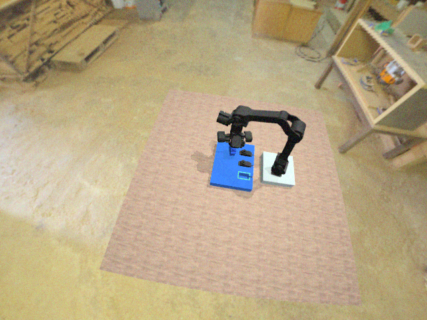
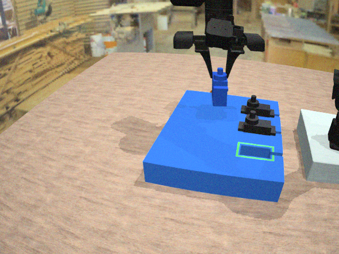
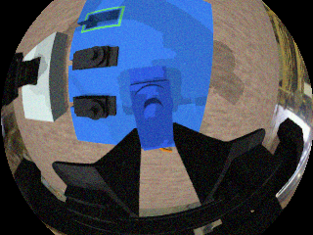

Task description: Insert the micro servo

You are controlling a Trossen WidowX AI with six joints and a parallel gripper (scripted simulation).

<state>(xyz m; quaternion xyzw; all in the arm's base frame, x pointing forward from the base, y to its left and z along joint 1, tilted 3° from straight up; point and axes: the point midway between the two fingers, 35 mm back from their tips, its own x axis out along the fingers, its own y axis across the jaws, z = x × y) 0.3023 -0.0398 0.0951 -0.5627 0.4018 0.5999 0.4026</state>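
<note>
The blue deck lies 100 mm below my gripper tip and 70 mm to the left of it.
</note>
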